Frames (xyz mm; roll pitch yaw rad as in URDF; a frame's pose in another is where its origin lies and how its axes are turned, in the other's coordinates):
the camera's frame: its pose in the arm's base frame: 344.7 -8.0 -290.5 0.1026 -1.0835 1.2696
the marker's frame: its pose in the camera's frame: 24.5 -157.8 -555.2 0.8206 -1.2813 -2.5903
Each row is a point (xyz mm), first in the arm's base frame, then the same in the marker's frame.
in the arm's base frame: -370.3 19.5 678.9
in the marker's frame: 736.6 746.6 1220.2
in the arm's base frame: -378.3 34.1 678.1
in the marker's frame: 722.5 746.3 1229.2
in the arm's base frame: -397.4 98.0 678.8
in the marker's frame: 661.3 753.9 1254.5
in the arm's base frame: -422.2 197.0 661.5
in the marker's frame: 562.1 750.1 1284.0
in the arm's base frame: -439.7 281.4 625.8
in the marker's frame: 472.7 728.4 1299.5
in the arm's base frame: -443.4 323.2 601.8
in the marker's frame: 426.8 713.3 1300.6
